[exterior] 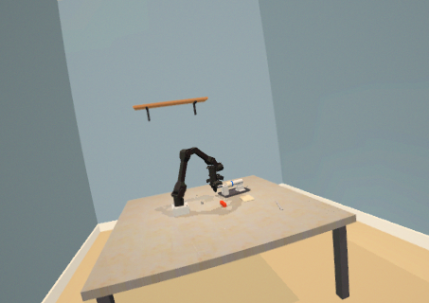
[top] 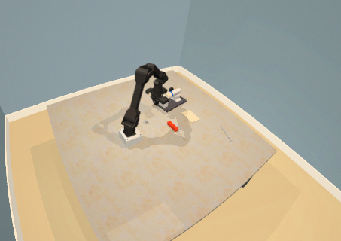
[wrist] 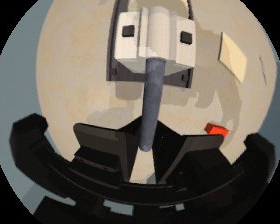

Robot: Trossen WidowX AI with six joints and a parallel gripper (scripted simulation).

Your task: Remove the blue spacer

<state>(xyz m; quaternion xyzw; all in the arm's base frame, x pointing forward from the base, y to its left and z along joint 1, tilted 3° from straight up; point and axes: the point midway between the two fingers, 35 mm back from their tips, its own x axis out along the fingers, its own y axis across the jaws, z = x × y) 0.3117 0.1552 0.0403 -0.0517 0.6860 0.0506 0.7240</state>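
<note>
My gripper tip is now 80 mm short of the grey-blue shaft, 10 mm to the right of it and 30 mm below it. Round my gripper tip: cream cylinder: 110 mm ahead, 20 mm to the left, 30 mm above; tan card: 180 mm ahead, 190 mm to the right, 40 mm below; blue spacer: 150 mm ahead, 20 mm to the left, 30 mm above.
</note>
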